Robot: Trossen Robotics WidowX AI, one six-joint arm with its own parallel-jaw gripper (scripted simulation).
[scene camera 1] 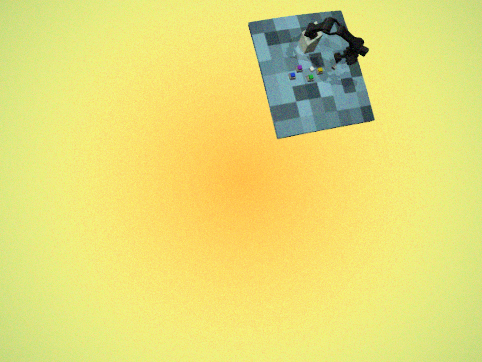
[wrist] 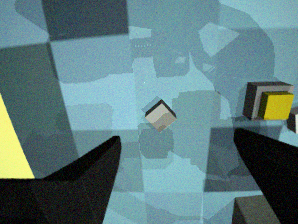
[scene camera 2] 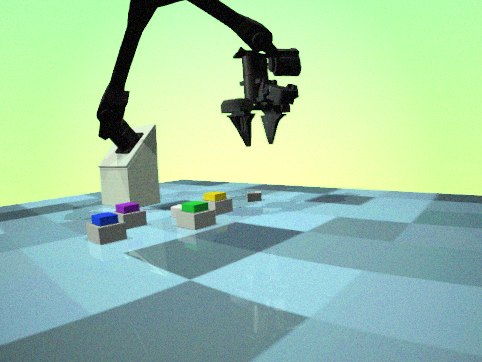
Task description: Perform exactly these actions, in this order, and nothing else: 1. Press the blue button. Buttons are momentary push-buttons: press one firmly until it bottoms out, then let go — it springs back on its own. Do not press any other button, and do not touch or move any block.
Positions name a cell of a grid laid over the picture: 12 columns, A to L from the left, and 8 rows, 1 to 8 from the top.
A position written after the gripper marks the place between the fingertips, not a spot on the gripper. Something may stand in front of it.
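Note:
There's a yellow button (wrist: K4) in the scene. As for the gripper (wrist: H5), it's open and there's nothing in its grasp, and scene camera 2 shows you that same gripper (scene camera 2: G4) too.

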